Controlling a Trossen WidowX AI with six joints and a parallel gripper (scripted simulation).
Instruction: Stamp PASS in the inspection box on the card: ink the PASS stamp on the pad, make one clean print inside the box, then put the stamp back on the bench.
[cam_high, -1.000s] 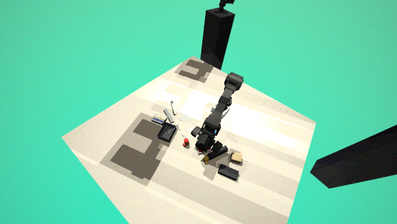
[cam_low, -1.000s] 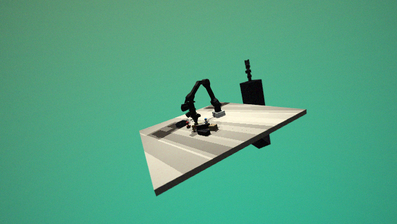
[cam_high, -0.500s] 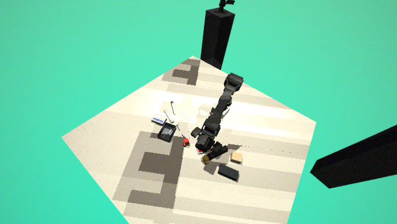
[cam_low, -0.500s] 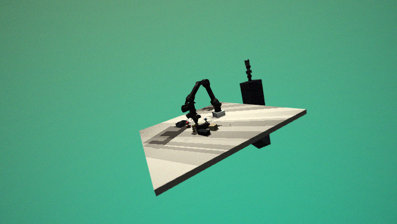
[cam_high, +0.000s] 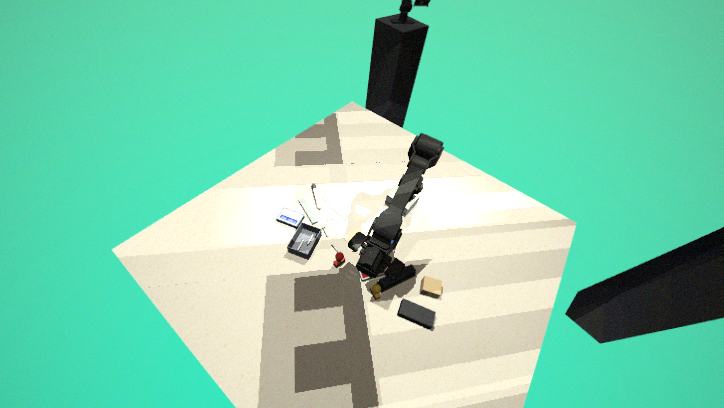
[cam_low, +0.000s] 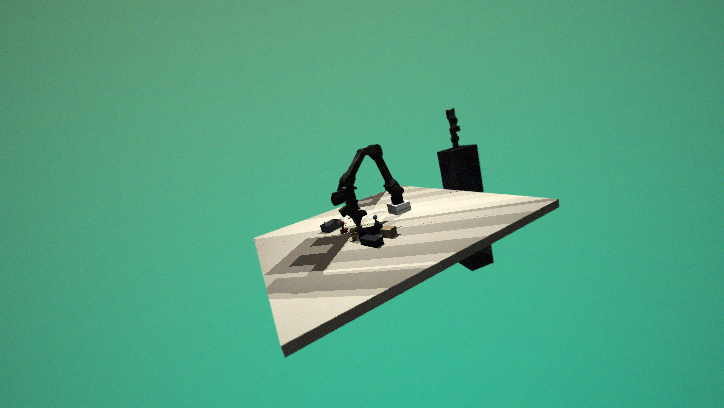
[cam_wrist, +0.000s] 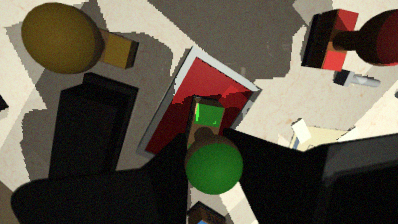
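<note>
Now: gripper tip right at the green-knobbed stamp. From my gripper tip the other things lie so: red ink pad 30 mm below; then yellow-knobbed stamp 70 mm to the left, 50 mm ahead, 20 mm below; then dark bar 80 mm to the left, 40 mm behind, 20 mm below.
</note>
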